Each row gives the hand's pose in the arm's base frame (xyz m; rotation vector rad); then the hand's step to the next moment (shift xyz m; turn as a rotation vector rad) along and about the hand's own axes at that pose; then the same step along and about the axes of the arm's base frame.
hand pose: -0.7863 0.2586 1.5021 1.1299 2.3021 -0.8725
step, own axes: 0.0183 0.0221 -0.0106 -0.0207 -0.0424 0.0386
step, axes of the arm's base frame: 0.0063 0.0277 -0.0114 -0.0186 -0.0580 0.0000
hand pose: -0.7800 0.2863 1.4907 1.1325 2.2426 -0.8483
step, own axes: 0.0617 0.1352 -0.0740 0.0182 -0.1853 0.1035
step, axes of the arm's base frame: 0.0686 0.1480 -0.0311 -0.1491 -0.1499 -0.0262
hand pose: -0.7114 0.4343 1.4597 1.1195 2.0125 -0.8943
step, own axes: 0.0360 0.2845 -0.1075 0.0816 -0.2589 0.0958
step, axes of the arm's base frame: 0.2133 0.2163 -0.0391 -0.2422 -0.1456 -0.0547
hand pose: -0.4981 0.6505 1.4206 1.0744 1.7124 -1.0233
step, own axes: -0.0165 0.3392 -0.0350 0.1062 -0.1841 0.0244
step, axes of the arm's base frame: 0.3135 0.1290 -0.0403 -0.1953 -0.0516 -0.0704
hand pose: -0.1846 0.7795 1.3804 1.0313 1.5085 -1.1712
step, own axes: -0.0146 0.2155 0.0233 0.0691 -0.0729 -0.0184
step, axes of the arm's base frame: 0.2144 0.0174 -0.0302 -0.0879 0.0090 -0.0512
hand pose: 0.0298 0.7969 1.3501 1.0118 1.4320 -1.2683
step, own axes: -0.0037 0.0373 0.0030 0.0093 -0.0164 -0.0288
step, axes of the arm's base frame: 0.0373 0.0016 -0.0046 -0.0214 0.0265 -0.0048
